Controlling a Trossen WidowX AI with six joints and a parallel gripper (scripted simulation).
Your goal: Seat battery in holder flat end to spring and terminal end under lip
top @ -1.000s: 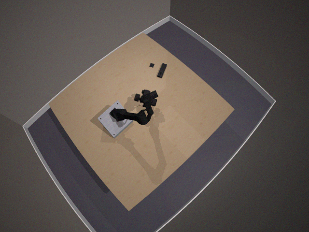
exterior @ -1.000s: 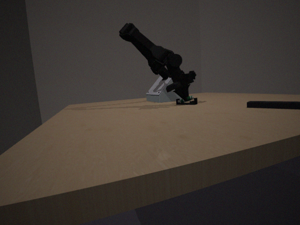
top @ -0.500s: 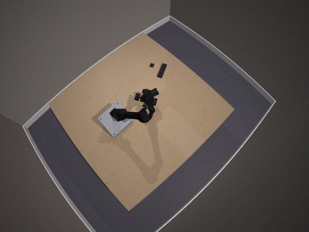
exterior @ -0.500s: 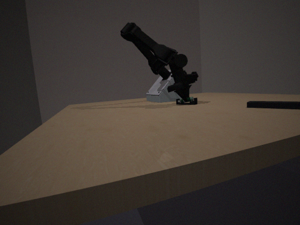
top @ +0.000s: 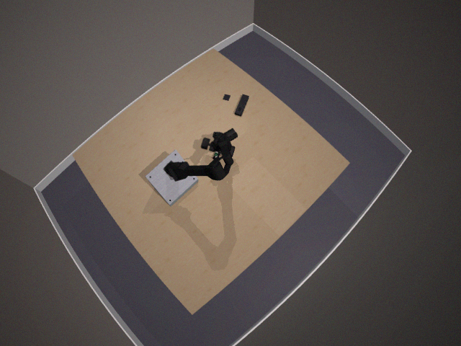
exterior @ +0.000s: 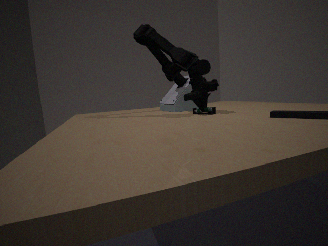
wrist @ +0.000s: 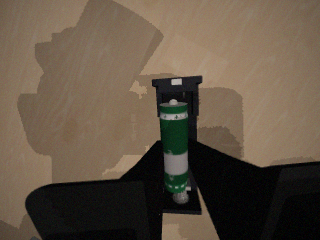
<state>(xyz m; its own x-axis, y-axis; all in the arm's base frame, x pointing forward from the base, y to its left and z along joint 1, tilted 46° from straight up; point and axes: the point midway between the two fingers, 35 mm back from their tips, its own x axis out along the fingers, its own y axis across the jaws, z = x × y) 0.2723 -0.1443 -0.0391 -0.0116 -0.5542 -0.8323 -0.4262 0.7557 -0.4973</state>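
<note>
Now: the white battery 10 mm above my gripper tip. The rest, counted from my gripper tip: small black square: 340 mm ahead, 230 mm to the left, 10 mm below; then long black bar: 350 mm ahead, 110 mm to the left.
</note>
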